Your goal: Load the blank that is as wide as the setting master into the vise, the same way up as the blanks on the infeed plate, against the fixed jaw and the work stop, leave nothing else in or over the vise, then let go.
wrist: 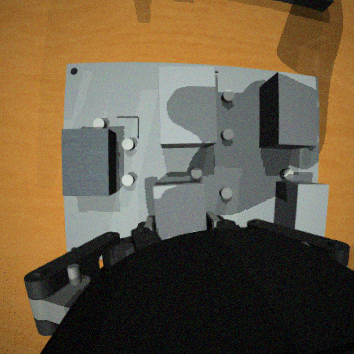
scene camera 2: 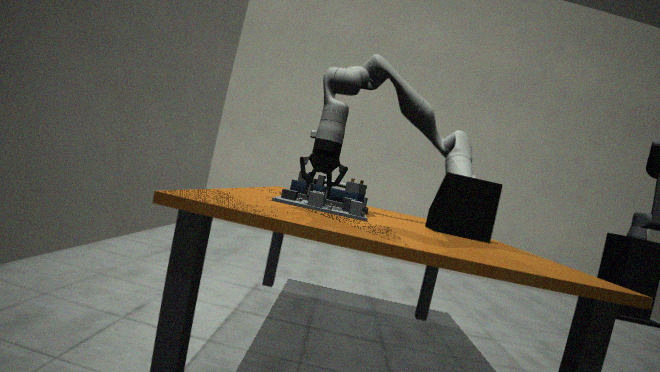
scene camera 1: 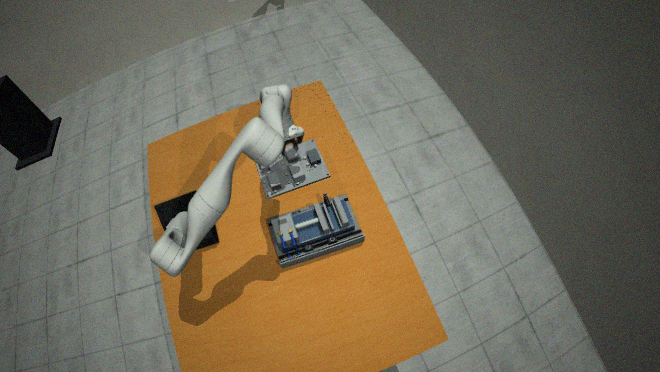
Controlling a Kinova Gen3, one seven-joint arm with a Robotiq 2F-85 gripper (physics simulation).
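Places are measured from the arm's base along level axes (x ahead, y left, z up), in millimetres.
Where they show: gripper, between the fingertips: (wrist: 179, 224) (scene camera 2: 315, 198) (scene camera 1: 290, 152); arm's base, origin of its link: (scene camera 2: 461, 199) (scene camera 1: 185, 223).
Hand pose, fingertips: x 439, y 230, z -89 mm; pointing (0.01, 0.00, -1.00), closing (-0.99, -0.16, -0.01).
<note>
Each offset is from my fingertips to the centre of the thing. "spot": to the spot under its first point. Level surfaces: height alone.
My gripper (scene camera 1: 295, 144) (scene camera 2: 318, 192) (wrist: 179, 224) is shut on a light grey blank {dx +1, dy -6, dz -2 mm} (scene camera 2: 316, 198) (wrist: 179, 207), with a finger on each side of it, low over the infeed plate {spot: dx +94, dy -124, dz -19 mm} (scene camera 1: 322, 174) (wrist: 115, 75). Three other light grey blanks stand on the plate: one {dx +4, dy -97, dz -2 mm} (wrist: 187, 102) at the top middle, one {dx -86, dy -106, dz -2 mm} (wrist: 298, 112) at the top right, one {dx -110, dy -16, dz -2 mm} (wrist: 312, 205) at the lower right. A darker blue-grey block {dx +83, dy -45, dz -7 mm} (scene camera 1: 313, 156) (wrist: 85, 162), apparently the setting master, sits at the plate's left in the wrist view. The vise {dx +6, dy -336, dz +22 mm} (scene camera 1: 287, 227) shows no block between its jaws. The held blank's lower part is hidden.
Short pins {dx -37, dy -83, dz -16 mm} (wrist: 227, 135) stand up between the blanks. The vise lies beside the plate on the orange table {dz -27 mm} (scene camera 1: 360, 300); its dark stop {dx +74, dy -281, dz +62 mm} (scene camera 1: 326, 200) rises near the jaws. The arm's black base (scene camera 2: 465, 207) stands on the table, apart from the plate and vise.
</note>
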